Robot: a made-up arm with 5 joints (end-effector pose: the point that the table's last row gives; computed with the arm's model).
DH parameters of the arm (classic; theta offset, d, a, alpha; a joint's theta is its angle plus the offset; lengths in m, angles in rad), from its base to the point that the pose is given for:
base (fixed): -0.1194 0 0.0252 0
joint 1: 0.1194 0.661 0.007 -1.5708
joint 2: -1.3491 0 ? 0
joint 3: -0.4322 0 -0.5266 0
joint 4: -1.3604 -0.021 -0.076 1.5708
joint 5: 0 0.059 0.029 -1.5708
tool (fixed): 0 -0.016 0 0
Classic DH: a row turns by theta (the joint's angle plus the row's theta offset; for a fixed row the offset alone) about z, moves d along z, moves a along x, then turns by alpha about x.
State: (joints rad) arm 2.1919 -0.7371 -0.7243 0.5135 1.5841
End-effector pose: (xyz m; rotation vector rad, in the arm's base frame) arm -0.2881 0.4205 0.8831 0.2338 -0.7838 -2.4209
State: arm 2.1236 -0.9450 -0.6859 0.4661 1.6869
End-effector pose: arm -0.2333 0.3973 0.9697 0.0007 -0.5676 -2.5626
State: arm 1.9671 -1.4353 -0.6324 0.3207 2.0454
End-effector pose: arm -0.0966 0.2562 1.1494 -0.6849 0.1051 -2.6268
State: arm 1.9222 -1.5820 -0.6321 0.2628 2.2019
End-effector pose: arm -0.0566 0.1851 1.1914 -0.9163 0.3422 -2.5123
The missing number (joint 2, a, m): 0.1773
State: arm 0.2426 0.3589 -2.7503 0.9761 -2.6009
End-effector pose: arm 0.4672 0.0836 1.3597 1.8257 -1.3035 0.8914
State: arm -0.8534 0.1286 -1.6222 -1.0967 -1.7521
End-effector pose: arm 0.3436 -0.4391 0.9986 -0.7813 2.4567 -1.4300
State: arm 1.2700 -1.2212 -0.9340 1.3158 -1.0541
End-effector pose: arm 0.1718 0.2876 1.1496 2.3263 -0.5971 -0.7614
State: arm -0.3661 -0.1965 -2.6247 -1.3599 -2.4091
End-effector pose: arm -0.0193 -0.0165 1.2982 0.4725 1.0571 -1.9800
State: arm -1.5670 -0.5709 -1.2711 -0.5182 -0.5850
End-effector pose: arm -0.0238 -0.4147 1.1562 -0.4563 2.0213 -0.8404
